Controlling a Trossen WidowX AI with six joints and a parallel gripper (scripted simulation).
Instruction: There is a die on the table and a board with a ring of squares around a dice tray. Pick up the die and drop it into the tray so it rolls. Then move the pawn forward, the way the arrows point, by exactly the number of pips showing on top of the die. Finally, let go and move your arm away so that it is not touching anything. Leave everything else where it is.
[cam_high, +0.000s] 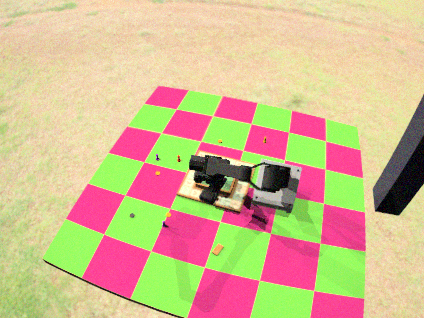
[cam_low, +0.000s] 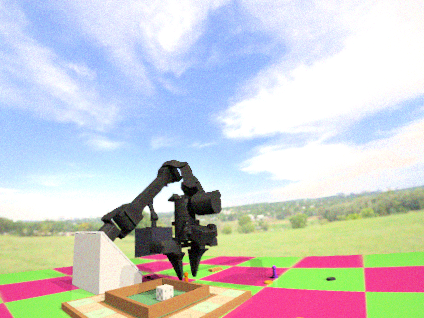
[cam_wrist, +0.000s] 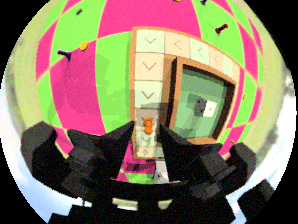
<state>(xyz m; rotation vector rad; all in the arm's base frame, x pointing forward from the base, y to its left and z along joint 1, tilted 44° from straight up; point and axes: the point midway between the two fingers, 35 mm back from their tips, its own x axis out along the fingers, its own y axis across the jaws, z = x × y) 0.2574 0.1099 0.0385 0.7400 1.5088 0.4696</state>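
My gripper tip is 10 cm to the left of the white die and 3 cm short of it. Round my gripper tip: orange pawn (right at my gripper tip); then green dice tray (11 cm to the right, 2 cm below, 1 cm ahead); then orange block (23 cm to the left, 7 cm behind, 3 cm below).
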